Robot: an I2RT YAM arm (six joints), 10 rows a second.
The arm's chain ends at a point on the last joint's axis. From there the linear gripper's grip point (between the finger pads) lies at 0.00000 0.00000 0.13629 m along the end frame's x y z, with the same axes.
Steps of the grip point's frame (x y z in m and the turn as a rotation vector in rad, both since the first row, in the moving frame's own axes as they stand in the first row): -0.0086 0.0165 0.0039 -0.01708 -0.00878 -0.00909; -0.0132 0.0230 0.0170 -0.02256 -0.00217 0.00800; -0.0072 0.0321 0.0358 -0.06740 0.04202 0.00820; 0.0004 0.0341 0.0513 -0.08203 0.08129 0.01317; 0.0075 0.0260 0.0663 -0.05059 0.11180 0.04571; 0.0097 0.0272 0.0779 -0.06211 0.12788 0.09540; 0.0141 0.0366 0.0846 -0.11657 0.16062 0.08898
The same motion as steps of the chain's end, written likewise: -0.0074 0.0142 0.0039 -0.01708 -0.00878 -0.00909; -0.0129 0.0199 0.0170 -0.02256 -0.00217 0.00800; -0.0129 0.0229 0.0362 -0.06740 0.04202 0.00820; -0.0106 0.0229 0.0522 -0.08203 0.08129 0.01317; -0.0075 0.0188 0.0673 -0.05059 0.11180 0.04571; -0.0072 0.0179 0.0793 -0.06211 0.12788 0.09540; -0.0069 0.0199 0.0873 -0.11657 0.16062 0.08898
